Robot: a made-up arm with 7 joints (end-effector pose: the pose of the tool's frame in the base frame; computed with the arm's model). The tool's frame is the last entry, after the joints. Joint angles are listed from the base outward.
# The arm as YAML. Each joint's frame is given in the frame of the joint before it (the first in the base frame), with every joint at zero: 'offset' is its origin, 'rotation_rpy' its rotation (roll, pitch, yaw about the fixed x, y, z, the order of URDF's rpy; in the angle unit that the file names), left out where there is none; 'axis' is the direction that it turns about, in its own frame. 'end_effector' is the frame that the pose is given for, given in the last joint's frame.
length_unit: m
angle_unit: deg
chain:
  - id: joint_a
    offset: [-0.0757, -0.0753, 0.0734]
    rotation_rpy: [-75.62, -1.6, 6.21]
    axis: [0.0, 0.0, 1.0]
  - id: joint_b
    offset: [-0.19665, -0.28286, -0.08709]
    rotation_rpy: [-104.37, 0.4, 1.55]
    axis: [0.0, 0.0, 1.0]
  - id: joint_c
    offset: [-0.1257, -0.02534, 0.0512]
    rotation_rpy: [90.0, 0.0, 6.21]
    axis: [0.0, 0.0, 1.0]
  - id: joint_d
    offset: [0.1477, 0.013, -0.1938]
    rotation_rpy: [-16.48, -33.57, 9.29]
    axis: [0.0, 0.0, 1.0]
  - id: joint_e
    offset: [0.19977, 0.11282, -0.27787]
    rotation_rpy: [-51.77, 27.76, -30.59]
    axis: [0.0, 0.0, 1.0]
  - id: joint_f
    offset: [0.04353, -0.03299, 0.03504]
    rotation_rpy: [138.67, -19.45, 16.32]
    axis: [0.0, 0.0, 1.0]
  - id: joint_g
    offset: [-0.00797, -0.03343, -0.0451]
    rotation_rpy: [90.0, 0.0, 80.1]
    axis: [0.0, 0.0, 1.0]
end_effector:
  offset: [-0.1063, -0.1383, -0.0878]
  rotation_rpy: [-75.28, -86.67, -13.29]
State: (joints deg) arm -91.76 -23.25 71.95 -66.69 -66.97 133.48 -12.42
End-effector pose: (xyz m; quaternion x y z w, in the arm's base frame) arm 0.0327 -0.2449 0.1788 0.8314 0.2981 -0.4482 0.1380
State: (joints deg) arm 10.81 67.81 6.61 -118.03 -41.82 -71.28 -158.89
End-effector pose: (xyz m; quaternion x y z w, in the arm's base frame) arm -0.4297 -0.4061 0.4961 -0.2320 0.1587 -0.8806 0.3815
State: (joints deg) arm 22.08 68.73 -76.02 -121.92 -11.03 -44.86 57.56
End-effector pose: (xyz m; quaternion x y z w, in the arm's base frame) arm -0.3350 0.0903 0.7792 0.3280 -0.5643 0.7114 0.2607
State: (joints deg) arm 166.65 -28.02 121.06 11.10 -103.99 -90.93 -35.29
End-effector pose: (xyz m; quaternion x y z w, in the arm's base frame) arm 0.6844 -0.7285 -0.1565 0.0779 -0.7356 -0.4491 0.5011
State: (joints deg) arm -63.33 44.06 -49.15 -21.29 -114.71 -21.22 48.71
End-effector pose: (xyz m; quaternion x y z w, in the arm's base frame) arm -0.7359 -0.5998 0.2240 -0.6544 -0.6884 0.1895 0.2491
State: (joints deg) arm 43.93 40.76 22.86 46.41 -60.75 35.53 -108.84
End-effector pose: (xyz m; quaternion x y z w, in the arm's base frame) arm -0.1499 -0.7673 0.2397 -0.5076 0.0389 0.7145 0.4799
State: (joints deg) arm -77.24 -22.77 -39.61 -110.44 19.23 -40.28 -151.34
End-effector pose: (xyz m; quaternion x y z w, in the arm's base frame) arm -0.6966 -0.5492 -0.1369 -0.0439 -0.7272 -0.5205 0.4454
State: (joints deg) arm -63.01 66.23 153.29 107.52 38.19 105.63 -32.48
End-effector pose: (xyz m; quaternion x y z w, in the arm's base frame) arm -0.8054 -0.0779 -0.6804 -0.4311 -0.5372 -0.7089 0.1517
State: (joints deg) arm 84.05 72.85 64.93 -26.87 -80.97 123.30 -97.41
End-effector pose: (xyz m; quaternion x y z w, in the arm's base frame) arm -0.0541 -0.4707 0.2855 -0.1169 -0.3349 0.8084 0.4697
